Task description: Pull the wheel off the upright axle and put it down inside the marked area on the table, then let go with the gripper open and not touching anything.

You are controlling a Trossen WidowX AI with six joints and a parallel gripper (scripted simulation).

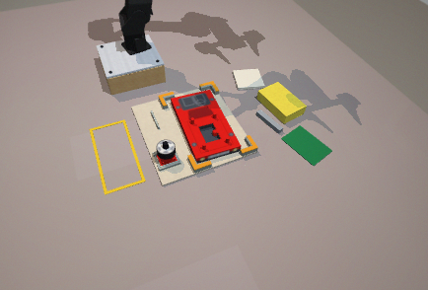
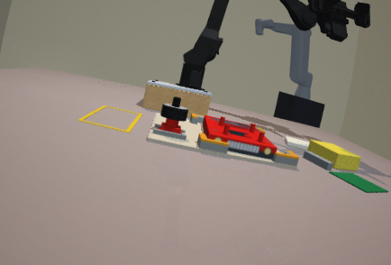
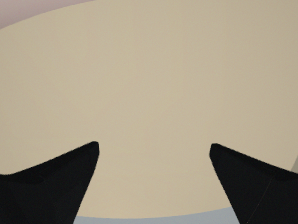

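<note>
The wheel lies 38 cm to the right of my gripper tip, 34 cm below it and 7 cm ahead of it. The rest, counted from my gripper tip: white tile 37 cm below, 5 cm to the right, 5 cm behind; then yellow block 36 cm below, 7 cm ahead, 4 cm to the right; then grey bar 37 cm below, 11 cm to the right, 10 cm ahead.
</note>
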